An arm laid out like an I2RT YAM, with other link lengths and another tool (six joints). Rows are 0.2 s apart.
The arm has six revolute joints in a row. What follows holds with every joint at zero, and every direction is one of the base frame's. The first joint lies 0.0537 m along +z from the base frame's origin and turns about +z. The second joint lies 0.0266 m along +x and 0.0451 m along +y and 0.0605 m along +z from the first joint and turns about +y. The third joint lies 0.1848 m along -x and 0.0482 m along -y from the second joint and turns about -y. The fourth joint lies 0.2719 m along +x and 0.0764 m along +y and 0.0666 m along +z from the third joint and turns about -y. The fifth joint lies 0.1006 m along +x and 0.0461 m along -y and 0.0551 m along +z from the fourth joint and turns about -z. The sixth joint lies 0.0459 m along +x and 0.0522 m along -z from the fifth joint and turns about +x. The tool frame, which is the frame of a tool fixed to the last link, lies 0.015 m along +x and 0.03 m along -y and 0.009 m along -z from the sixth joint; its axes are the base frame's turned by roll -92.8, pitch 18.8 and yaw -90 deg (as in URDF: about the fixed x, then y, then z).
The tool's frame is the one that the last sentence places.
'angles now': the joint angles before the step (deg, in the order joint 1, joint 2, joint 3, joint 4, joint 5, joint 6). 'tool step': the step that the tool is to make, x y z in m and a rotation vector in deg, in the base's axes. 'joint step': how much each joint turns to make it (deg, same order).
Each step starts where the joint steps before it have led.
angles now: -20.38, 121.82, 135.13, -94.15, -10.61, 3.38
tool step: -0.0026, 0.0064, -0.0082, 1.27, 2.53, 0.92
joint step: 0.70, -0.02, -1.71, -1.15, -0.35, -0.18
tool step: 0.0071, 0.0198, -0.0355, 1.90, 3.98, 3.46
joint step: 3.02, 0.00, -7.71, 3.25, -0.59, -0.41
